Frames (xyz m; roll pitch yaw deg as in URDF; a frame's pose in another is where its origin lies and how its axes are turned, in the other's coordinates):
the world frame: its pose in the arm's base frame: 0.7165 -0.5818 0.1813 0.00 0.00 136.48
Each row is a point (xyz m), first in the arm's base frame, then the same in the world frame.
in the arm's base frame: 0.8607 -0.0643 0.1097
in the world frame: 0.2518 -0.4746 -0.0716
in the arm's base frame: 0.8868 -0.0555 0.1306
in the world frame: 0.2389 -0.4989 -0.0507
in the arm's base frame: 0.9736 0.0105 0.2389
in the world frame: 0.2214 -0.6065 0.0576
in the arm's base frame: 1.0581 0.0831 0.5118
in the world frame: 0.2101 -0.7174 0.3305
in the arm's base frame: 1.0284 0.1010 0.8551
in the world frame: 0.2440 -0.7099 0.6738
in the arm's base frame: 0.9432 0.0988 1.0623
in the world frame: 0.3043 -0.6496 0.8810
